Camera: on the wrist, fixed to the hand. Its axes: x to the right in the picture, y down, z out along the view.
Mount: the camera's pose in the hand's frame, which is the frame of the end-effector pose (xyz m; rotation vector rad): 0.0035 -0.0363 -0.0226 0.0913 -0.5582 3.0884
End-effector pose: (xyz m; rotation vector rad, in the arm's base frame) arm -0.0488 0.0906 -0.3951 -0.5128 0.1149 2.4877
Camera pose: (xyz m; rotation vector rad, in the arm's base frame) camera -0.0232 0.1179 -0.4161 -0.4483 -0.3393 -0.6692
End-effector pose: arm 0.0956 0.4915 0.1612 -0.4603 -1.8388 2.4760
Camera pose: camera 0.0922 0.5243 0.1886 0.9137 -0.3451 -0.1158
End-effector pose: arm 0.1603 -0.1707 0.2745 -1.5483 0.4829 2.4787
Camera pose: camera 0.1893 -0.1452 0.2558 -0.6710 -1.1266 -0.3825
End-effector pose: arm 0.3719 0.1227 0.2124 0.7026 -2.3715 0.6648
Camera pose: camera 0.4001 0.1081 0.2413 2.0649 0.7631 -0.6567
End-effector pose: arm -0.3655 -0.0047 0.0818 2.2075 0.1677 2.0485
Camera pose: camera -0.3876 0.0320 0.0808 -0.3990 1.5949 0.1555
